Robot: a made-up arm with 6 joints.
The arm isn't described. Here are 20 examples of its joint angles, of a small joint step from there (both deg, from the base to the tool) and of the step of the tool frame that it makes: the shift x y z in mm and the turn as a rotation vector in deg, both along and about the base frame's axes.
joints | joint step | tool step
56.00 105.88 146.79 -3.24 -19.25 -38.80 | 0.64 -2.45 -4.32 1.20 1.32 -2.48 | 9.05 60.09 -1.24 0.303 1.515 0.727
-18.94 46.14 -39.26 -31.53 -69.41 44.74 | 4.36 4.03 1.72 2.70 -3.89 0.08 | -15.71 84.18 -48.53 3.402 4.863 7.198
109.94 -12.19 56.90 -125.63 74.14 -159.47 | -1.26 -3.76 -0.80 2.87 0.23 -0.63 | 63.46 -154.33 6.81 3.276 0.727 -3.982
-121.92 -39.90 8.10 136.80 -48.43 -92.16 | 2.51 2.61 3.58 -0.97 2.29 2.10 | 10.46 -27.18 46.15 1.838 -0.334 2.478
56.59 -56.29 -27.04 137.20 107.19 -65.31 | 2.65 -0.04 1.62 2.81 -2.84 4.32 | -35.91 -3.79 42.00 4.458 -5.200 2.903
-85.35 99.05 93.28 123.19 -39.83 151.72 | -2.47 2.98 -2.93 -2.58 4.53 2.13 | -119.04 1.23 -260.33 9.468 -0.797 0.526
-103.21 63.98 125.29 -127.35 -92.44 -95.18 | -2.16 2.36 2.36 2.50 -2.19 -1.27 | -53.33 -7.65 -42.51 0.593 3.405 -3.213
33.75 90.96 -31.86 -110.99 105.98 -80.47 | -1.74 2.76 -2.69 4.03 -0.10 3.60 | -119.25 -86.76 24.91 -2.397 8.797 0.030
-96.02 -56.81 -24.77 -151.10 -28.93 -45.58 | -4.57 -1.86 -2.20 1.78 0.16 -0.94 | -53.34 16.02 -35.38 0.838 0.867 -4.808
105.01 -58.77 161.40 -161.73 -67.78 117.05 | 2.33 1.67 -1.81 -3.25 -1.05 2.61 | 102.99 -44.38 97.11 -0.859 -3.422 2.494
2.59 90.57 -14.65 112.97 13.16 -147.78 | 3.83 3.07 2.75 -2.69 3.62 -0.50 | -18.19 59.59 -46.05 2.211 1.954 -0.110
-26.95 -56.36 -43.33 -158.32 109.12 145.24 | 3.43 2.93 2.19 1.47 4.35 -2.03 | 48.36 38.10 23.88 0.450 4.253 -0.380
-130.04 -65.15 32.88 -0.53 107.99 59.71 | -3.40 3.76 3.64 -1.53 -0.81 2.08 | 43.46 -75.61 59.22 -0.369 -1.877 -0.990
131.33 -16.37 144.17 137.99 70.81 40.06 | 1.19 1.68 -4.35 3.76 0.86 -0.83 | -24.36 101.83 198.92 -7.521 -2.389 -0.105
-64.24 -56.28 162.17 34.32 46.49 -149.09 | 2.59 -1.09 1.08 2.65 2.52 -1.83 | -50.74 -78.18 -57.49 -1.811 -3.991 1.510
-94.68 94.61 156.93 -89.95 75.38 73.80 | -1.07 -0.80 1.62 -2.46 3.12 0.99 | -24.99 77.23 24.16 -1.727 -3.629 -0.450
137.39 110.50 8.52 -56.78 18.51 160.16 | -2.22 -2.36 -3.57 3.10 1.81 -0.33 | 43.83 6.53 39.24 0.505 -0.604 0.812
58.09 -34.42 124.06 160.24 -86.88 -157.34 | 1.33 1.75 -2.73 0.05 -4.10 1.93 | 78.86 29.72 151.42 -0.378 1.830 4.225
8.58 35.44 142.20 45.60 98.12 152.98 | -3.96 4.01 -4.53 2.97 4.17 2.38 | 315.46 47.91 63.66 -1.326 3.858 -6.760
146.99 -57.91 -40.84 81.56 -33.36 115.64 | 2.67 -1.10 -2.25 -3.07 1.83 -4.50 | -40.19 -40.84 -51.15 -4.458 4.569 5.944
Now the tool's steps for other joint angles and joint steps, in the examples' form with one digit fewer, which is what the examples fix.
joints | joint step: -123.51 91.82 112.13 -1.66 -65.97 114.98 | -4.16 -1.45 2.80 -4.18 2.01 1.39
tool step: -116.7 157.6 155.1 -6.84 1.34 -1.74
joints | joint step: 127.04 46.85 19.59 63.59 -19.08 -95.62 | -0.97 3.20 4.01 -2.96 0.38 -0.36
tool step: 5.3 59.8 -13.6 -0.95 3.12 -2.21
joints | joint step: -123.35 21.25 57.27 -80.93 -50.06 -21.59 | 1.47 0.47 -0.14 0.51 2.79 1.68
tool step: 20.4 -43.2 -13.4 -1.01 0.44 -1.54
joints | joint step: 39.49 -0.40 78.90 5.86 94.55 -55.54 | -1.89 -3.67 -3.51 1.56 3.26 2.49
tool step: -56.7 -34.4 -14.6 3.71 -1.75 -3.54
